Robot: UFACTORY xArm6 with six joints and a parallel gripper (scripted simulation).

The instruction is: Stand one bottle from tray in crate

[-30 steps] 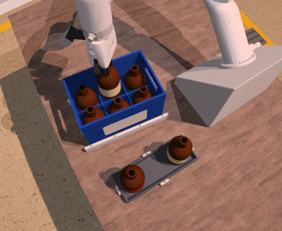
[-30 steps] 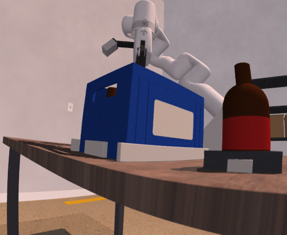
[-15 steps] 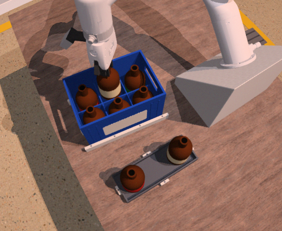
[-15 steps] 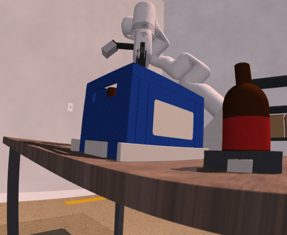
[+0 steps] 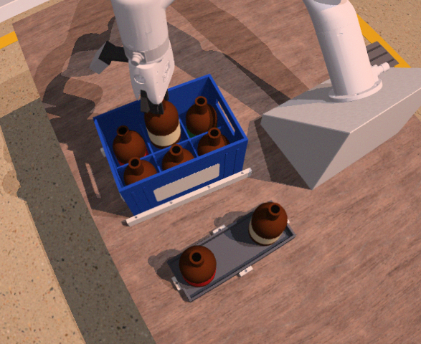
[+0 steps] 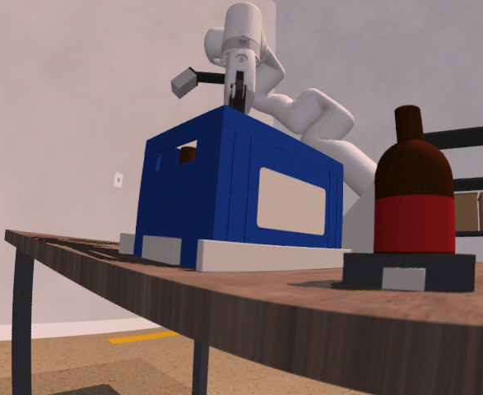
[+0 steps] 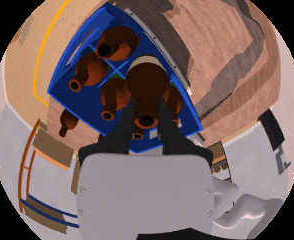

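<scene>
Now: hand 4 cm to the right of the blue crate and 13 cm above it. Also, from my hand: grey tray 3 cm behind, 30 cm to the left, 21 cm below; then cream-labelled bottle 12 cm behind, 29 cm to the left, 13 cm below; then red-labelled bottle 6 cm ahead, 30 cm to the left, 13 cm below.
</scene>
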